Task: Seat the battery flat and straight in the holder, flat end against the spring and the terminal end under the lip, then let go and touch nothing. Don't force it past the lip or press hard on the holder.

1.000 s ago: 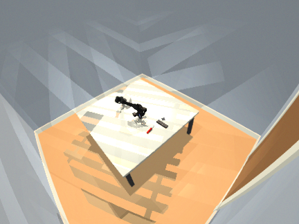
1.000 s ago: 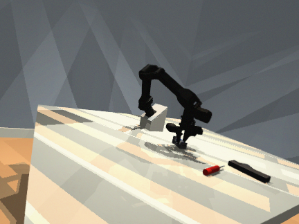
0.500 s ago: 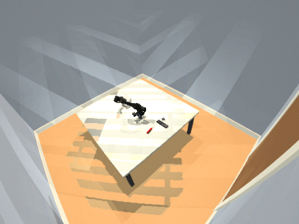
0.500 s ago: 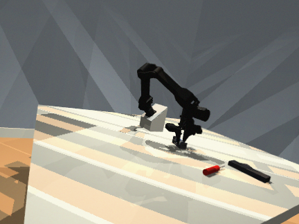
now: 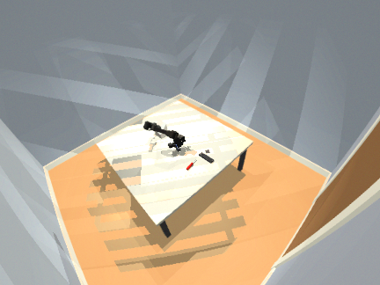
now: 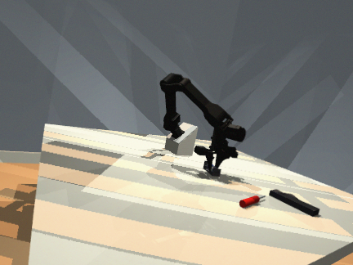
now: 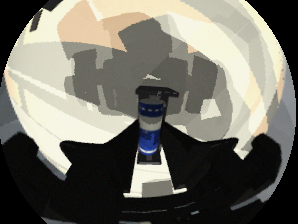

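My gripper tip is now 10 mm below the battery.
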